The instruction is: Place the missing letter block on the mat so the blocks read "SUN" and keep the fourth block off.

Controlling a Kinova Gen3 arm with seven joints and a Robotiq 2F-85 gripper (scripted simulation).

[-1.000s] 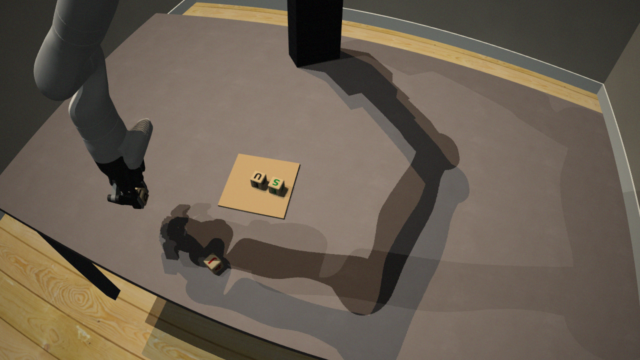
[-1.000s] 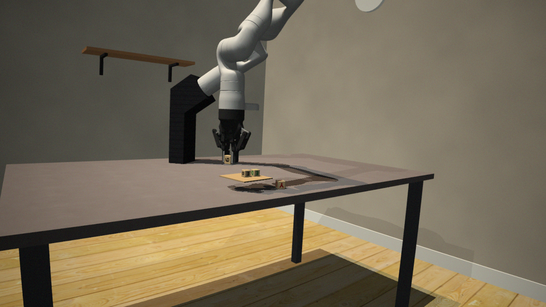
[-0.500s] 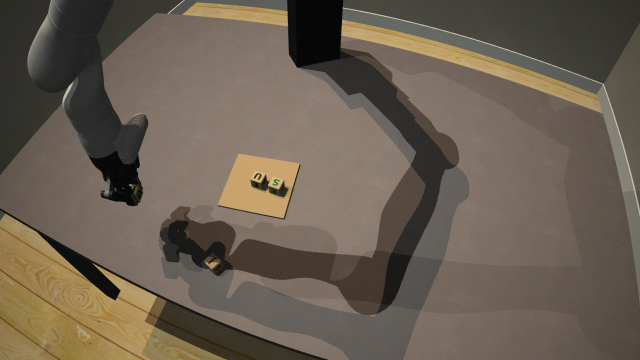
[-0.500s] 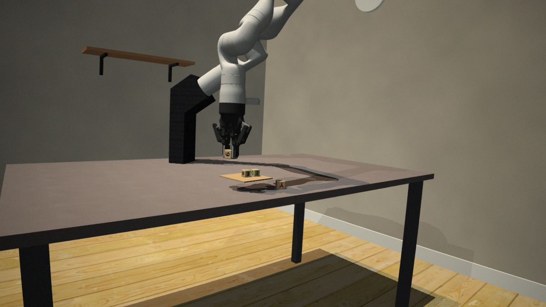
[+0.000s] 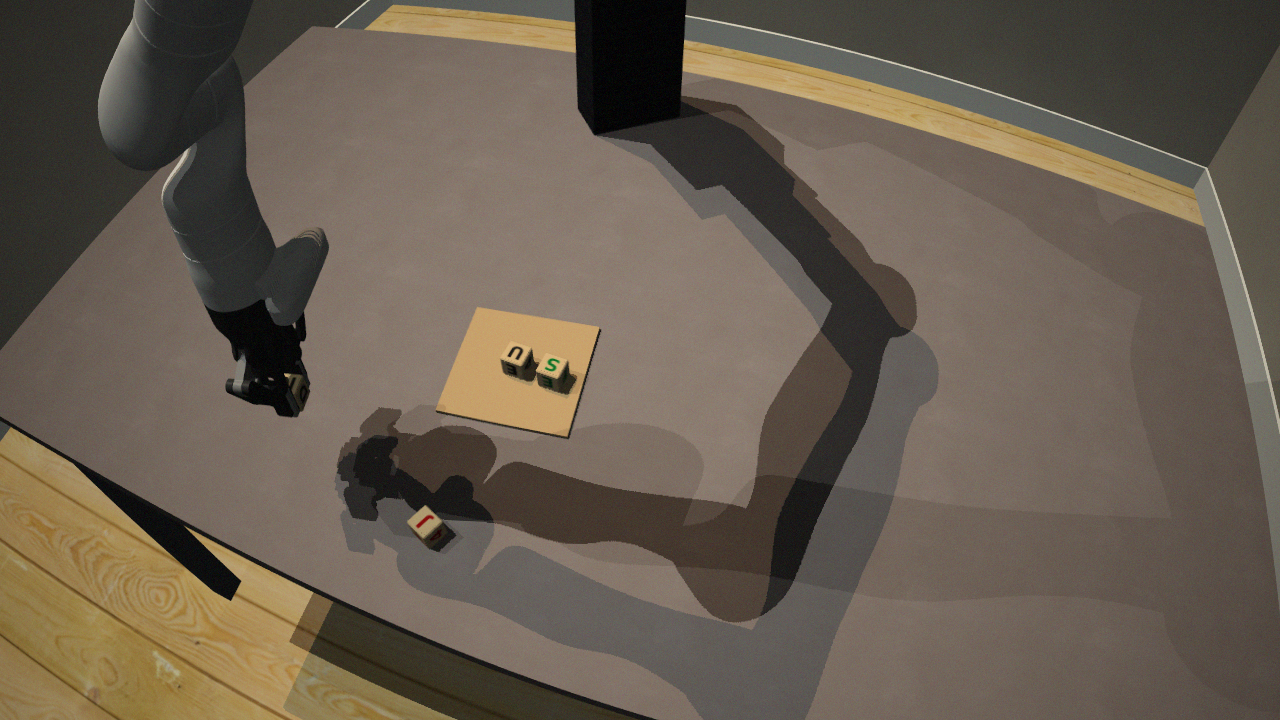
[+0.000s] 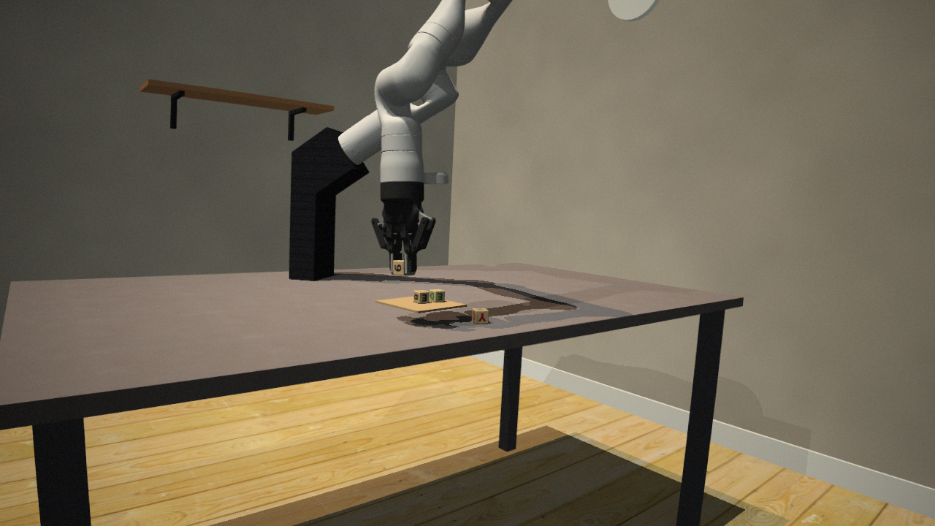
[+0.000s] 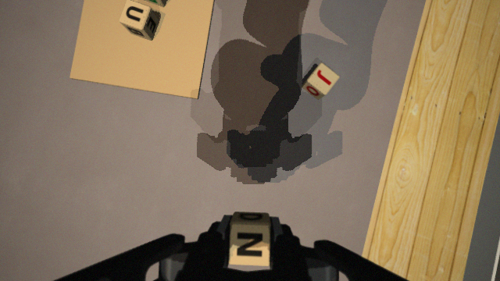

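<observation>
My gripper is now 21 cm past the U block, 9 cm to the right of it and 9 cm above it. Round my hand: S block: 22 cm behind, 13 cm to the left, 9 cm below; then N block: 1 cm below; then mat: 21 cm behind, 9 cm to the left, 11 cm below.
</observation>
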